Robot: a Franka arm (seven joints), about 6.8 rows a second.
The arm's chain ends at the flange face. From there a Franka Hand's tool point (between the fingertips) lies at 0.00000 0.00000 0.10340 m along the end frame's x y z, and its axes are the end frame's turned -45 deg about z.
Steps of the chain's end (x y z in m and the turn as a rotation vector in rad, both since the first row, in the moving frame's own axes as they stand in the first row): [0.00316 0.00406 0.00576 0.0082 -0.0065 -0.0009]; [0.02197 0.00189 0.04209 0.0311 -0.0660 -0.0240]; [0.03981 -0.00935 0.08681 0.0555 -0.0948 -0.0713]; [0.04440 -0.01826 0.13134 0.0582 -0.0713 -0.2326]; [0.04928 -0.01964 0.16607 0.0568 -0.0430 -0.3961]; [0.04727 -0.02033 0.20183 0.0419 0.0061 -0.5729]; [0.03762 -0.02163 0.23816 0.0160 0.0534 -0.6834]
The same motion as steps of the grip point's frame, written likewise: [-0.00051 0.00403 0.00575 0.0104 0.0012 -0.0009]; [0.01156 0.00981 0.04181 0.0687 -0.0247 -0.0240]; [0.03150 0.01068 0.08619 0.1063 -0.0278 -0.0713]; [0.04226 0.00922 0.13090 0.0916 -0.0093 -0.2326]; [0.04829 0.01366 0.16581 0.0706 0.0098 -0.3961]; [0.05039 0.01560 0.20174 0.0253 0.0339 -0.5729]; [0.04748 0.01216 0.23801 -0.0264 0.0491 -0.6834]
